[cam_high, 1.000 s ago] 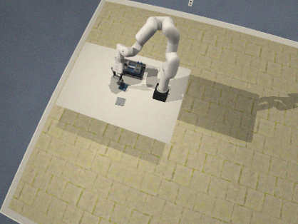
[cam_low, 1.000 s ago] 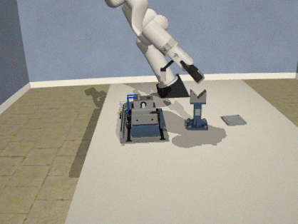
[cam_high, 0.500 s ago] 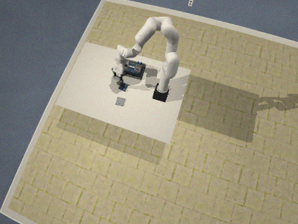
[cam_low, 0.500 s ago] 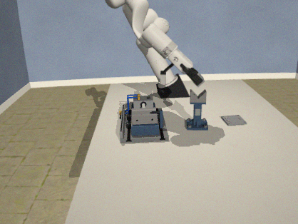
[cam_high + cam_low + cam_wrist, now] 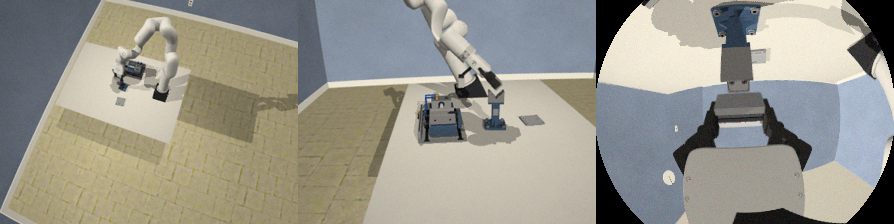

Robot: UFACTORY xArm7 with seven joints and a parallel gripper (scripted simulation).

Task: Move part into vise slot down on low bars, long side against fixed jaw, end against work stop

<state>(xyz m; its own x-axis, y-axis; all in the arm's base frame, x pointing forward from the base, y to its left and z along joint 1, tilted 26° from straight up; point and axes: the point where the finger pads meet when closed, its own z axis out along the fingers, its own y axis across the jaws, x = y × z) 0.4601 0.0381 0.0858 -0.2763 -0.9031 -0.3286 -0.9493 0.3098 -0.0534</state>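
The V-block post is 140 mm below my hand and 10 mm to the left of it. Also, from my hand: part (right at my hand); air cylinder (200 mm to the right, 150 mm behind, 120 mm below); infeed plate (200 mm below, 190 mm to the left, 10 mm ahead).
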